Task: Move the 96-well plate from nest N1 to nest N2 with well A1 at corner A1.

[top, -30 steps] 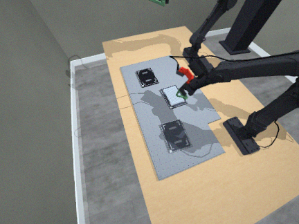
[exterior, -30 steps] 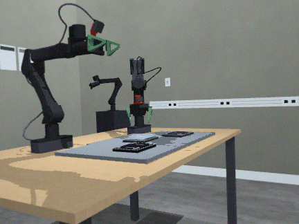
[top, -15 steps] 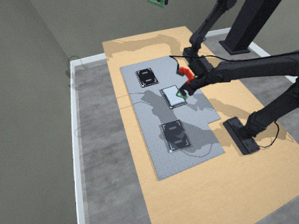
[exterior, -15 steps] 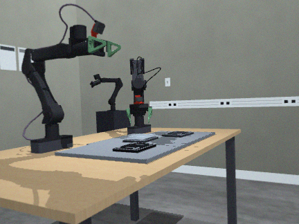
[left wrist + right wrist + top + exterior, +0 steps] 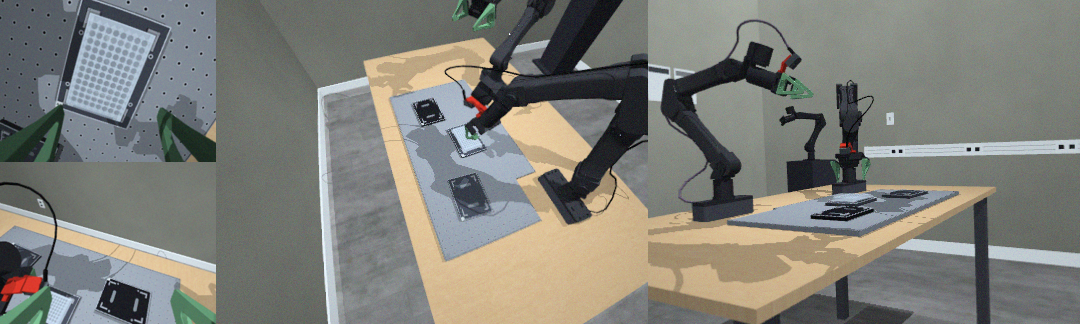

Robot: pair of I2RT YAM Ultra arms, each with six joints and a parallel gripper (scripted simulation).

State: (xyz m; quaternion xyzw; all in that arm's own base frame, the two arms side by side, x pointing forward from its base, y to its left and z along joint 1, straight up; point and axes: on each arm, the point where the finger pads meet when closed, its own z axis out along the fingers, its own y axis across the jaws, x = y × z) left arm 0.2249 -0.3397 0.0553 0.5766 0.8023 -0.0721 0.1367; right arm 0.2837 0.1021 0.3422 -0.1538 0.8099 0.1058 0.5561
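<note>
The 96-well plate is 20 mm ahead of my left hand, 20 mm to the right of it and 70 mm below it. From my left hand the other things lie so: black nest: 150 mm ahead, 230 mm to the right, 80 mm below.
</note>
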